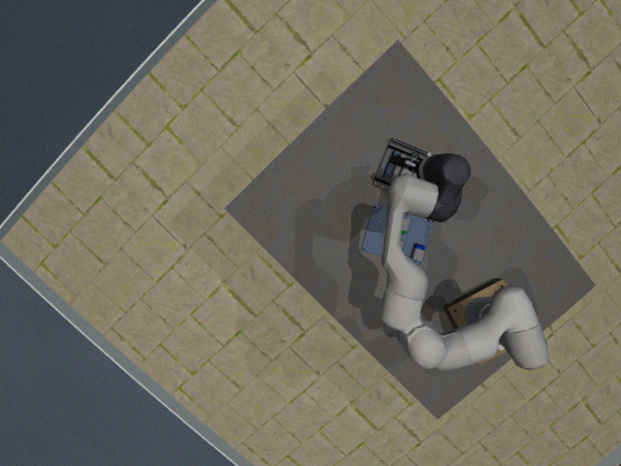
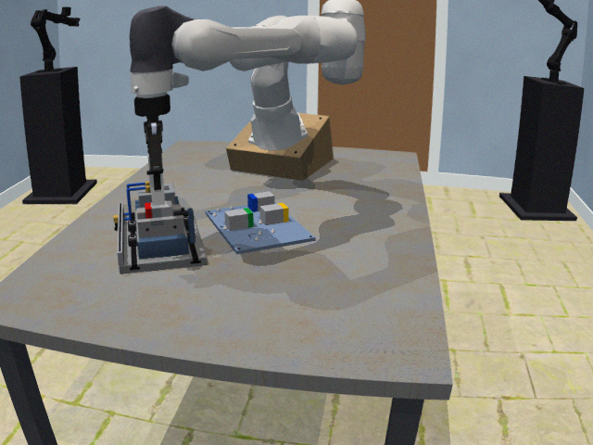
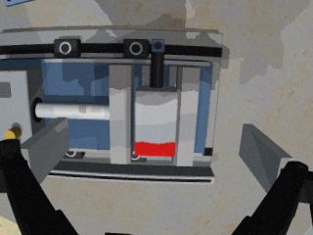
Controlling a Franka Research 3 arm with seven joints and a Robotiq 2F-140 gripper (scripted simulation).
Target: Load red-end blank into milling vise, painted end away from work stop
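Now: hand 50 mm above the red-ended blank. Also, from my hand: green blank 140 mm behind, 160 mm to the left, 130 mm below; work stop rod 10 mm behind, 50 mm to the left, 60 mm below; hosed block 160 mm behind, 40 mm to the right, 70 mm below.
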